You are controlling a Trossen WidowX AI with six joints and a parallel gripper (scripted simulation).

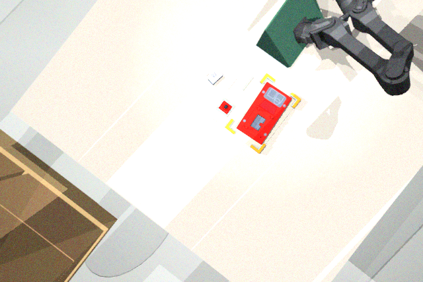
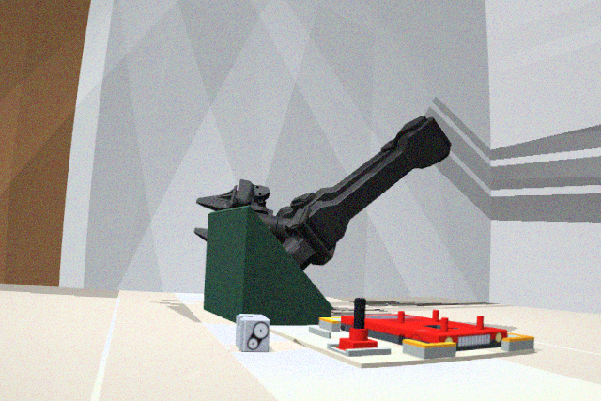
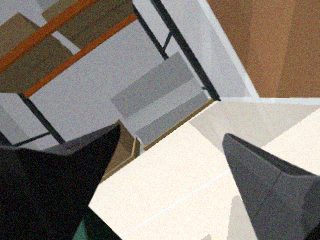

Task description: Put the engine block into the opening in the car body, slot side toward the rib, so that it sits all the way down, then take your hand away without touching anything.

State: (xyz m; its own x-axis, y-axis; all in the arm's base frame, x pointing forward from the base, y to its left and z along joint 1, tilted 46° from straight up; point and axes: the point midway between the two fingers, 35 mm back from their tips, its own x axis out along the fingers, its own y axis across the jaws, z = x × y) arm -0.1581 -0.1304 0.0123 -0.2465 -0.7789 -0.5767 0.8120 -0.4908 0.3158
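The engine block lies 48 cm ahead of my gripper tip, 1 cm to the right of it and 15 cm below it. The rest, counted from my gripper tip: black peg (54 cm ahead, 9 cm to the left, 14 cm below).
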